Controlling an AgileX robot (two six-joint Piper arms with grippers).
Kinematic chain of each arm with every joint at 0, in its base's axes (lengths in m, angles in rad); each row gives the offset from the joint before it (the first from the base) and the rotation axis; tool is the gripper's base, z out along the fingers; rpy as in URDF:
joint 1: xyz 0 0 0.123 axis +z
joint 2: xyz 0 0 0 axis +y
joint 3: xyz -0.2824 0 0.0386 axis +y
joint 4: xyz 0.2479 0 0.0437 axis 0.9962 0 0.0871
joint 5: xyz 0 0 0 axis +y
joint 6: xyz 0.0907 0 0.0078 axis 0.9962 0 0.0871
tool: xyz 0 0 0 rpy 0 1.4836 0
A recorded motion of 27 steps. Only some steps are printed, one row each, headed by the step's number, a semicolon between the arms.
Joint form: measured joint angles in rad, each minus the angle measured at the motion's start. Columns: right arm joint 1, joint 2, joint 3, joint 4, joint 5, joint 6; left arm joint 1, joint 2, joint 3, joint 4, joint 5, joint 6.
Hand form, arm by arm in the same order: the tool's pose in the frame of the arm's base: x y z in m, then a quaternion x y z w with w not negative. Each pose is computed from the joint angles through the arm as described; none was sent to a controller.
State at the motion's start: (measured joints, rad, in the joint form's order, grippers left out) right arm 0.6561 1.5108 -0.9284 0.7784 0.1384 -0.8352; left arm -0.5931 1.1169 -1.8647 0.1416 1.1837 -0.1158
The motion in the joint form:
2: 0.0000 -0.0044 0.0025 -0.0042 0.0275 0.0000; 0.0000 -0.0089 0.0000 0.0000 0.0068 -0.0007
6: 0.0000 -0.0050 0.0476 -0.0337 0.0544 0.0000; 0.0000 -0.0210 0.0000 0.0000 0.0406 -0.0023
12: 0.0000 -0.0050 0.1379 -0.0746 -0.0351 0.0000; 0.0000 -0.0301 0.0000 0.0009 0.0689 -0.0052
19: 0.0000 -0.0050 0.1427 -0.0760 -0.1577 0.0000; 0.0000 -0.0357 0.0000 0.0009 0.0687 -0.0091
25: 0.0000 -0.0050 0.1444 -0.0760 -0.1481 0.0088; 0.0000 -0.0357 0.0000 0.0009 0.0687 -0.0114
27: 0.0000 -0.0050 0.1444 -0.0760 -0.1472 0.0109; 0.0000 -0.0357 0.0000 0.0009 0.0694 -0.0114
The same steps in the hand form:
2: 0.2515 0.2070 0.2558 -0.33867 0.81903 0.18253 0.42564; 0.1258 -0.0704 0.5644 0.17692 0.79716 -0.13455 0.56137
6: 0.2438 0.2027 0.2409 -0.35839 0.82670 0.17446 0.39709; 0.1206 -0.0667 0.5632 0.17620 0.80367 -0.13227 0.55279
12: 0.2379 0.1909 0.2186 -0.36223 0.83237 0.13726 0.39638; 0.1165 -0.0637 0.5621 0.17493 0.80946 -0.13022 0.54518
19: 0.2459 0.1880 0.2238 -0.33892 0.82151 0.11323 0.44433; 0.1145 -0.0624 0.5628 0.17279 0.80826 -0.13217 0.54716
25: 0.2450 0.1880 0.2228 -0.33739 0.82438 0.11680 0.43923; 0.1145 -0.0624 0.5628 0.17186 0.80846 -0.13280 0.54700
27: 0.2449 0.1880 0.2228 -0.33670 0.82483 0.11743 0.43875; 0.1145 -0.0624 0.5628 0.17189 0.80866 -0.13271 0.54673

